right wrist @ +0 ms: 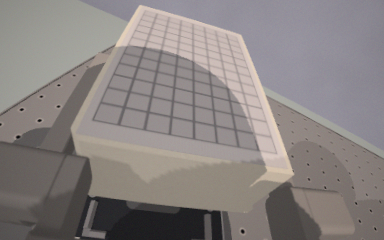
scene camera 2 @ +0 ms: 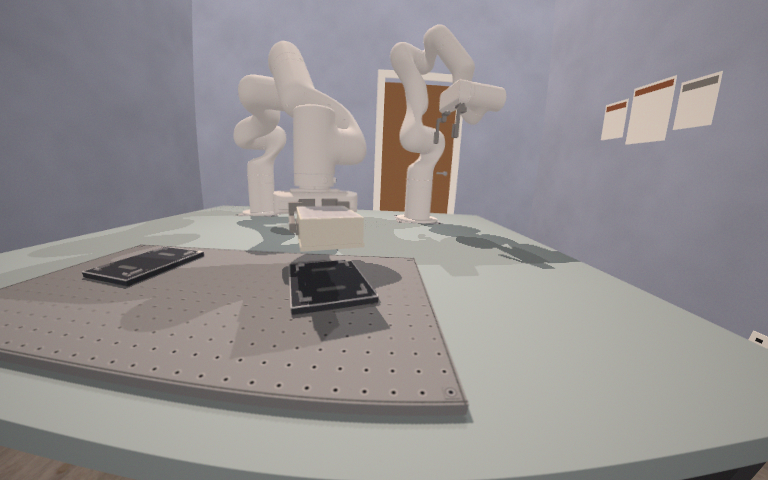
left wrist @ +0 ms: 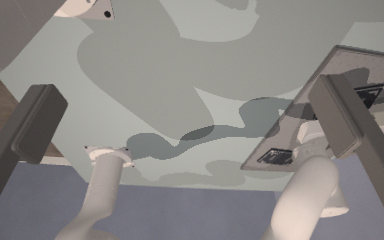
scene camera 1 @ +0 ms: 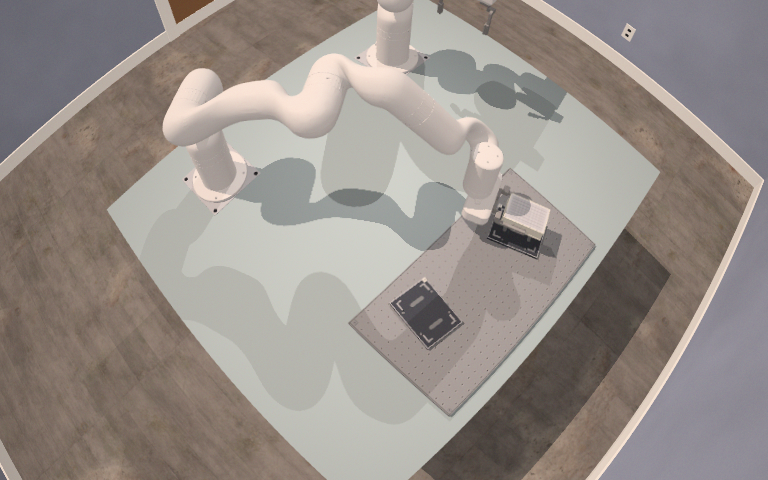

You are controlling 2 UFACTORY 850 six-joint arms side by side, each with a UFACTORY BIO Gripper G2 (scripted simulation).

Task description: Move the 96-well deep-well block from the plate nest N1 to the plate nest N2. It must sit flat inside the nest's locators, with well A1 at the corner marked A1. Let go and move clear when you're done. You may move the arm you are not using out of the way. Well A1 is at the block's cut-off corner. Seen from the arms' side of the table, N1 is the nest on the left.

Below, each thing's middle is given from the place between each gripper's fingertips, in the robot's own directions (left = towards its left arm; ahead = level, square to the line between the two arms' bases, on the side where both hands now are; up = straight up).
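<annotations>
Starting from my right hand, I find the plate nest N2 (scene camera 1: 432, 307) 90 mm below it and 370 mm to the right of it. The plate nest N1 (scene camera 2: 307, 281) is also 90 mm below my right hand, though 10 mm ahead of it, and the cream deep-well block (scene camera 2: 320, 227) is 10 mm ahead of that same hand.
With the cream deep-well block as the reference, my left gripper is 230 mm above it, 280 mm to the left of it and 520 mm short of it. The plate nest N2 is 510 mm ahead of my left hand, 650 mm to the right of it and 330 mm below it, while the plate nest N1 is 280 mm to the right of my left hand, 520 mm ahead of it and, again, 330 mm below it.
</annotations>
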